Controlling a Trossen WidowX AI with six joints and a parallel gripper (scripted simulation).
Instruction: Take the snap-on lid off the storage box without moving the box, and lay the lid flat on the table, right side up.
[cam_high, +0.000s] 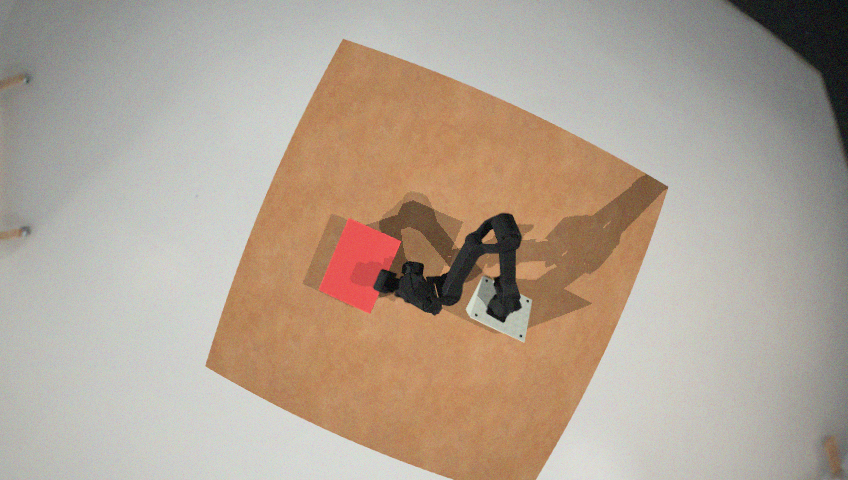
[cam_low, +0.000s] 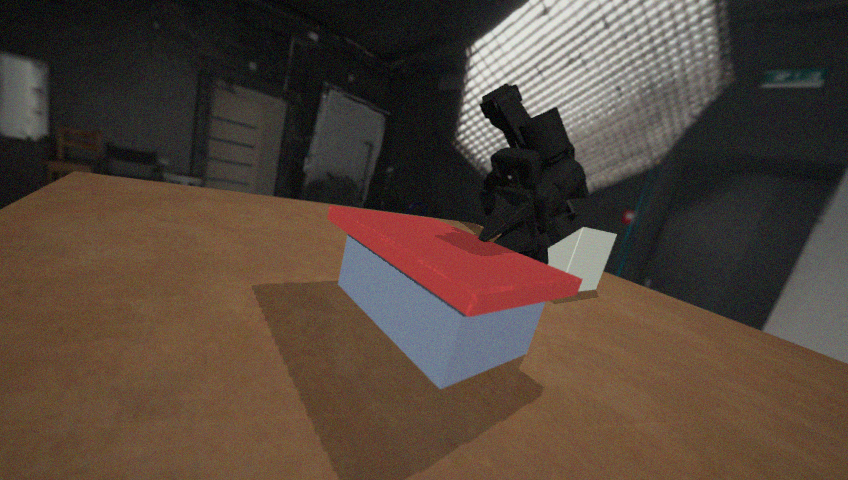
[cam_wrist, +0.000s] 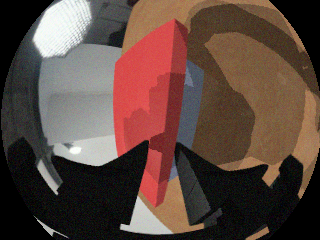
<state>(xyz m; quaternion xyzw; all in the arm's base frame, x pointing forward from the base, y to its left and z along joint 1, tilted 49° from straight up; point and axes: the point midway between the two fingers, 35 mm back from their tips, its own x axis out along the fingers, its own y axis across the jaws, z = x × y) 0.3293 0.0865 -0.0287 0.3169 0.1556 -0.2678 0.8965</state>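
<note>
Now: the red lid 70 mm ahead of my gripper tip and 10 mm to the left of it. The rest, counted from my gripper tip: blue storage box: 70 mm ahead, 40 mm below, 10 mm to the left.
</note>
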